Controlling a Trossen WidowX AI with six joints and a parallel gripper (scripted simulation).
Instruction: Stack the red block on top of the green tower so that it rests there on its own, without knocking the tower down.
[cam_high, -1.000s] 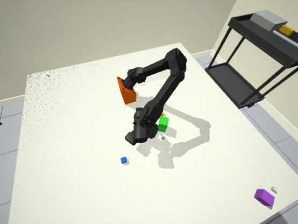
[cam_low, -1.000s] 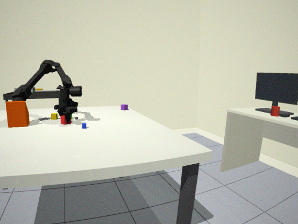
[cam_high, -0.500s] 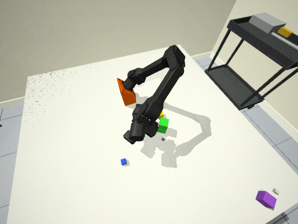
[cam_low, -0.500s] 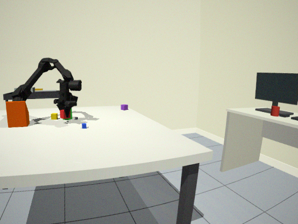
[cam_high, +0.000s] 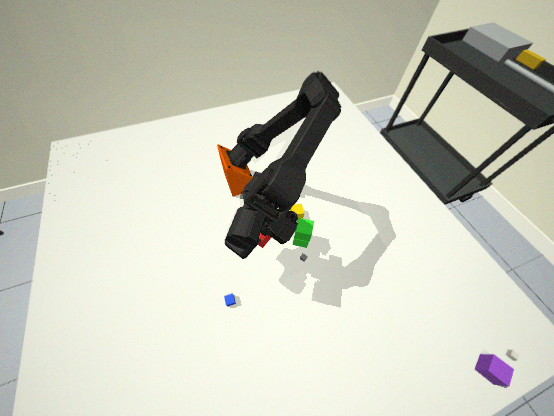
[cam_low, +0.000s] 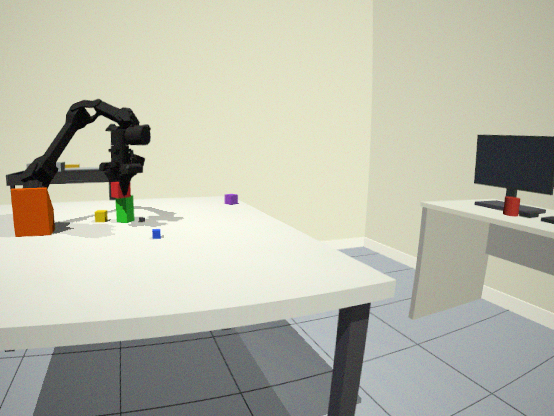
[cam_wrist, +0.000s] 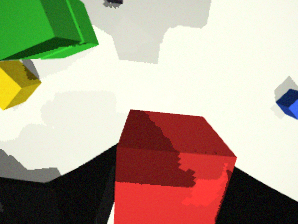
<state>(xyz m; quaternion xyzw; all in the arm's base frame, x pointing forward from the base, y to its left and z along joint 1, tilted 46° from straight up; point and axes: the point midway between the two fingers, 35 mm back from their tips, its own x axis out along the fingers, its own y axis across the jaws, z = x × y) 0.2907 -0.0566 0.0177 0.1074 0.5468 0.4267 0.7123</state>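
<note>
Right now my gripper tip is 70 mm short of the small grey cube, 110 mm to the right of it and 110 mm above it. Round my gripper tip: red block 20 mm above; then yellow block 80 mm behind, 160 mm to the left, 100 mm below; then blue cube 100 mm ahead, 140 mm to the right, 100 mm below.
</note>
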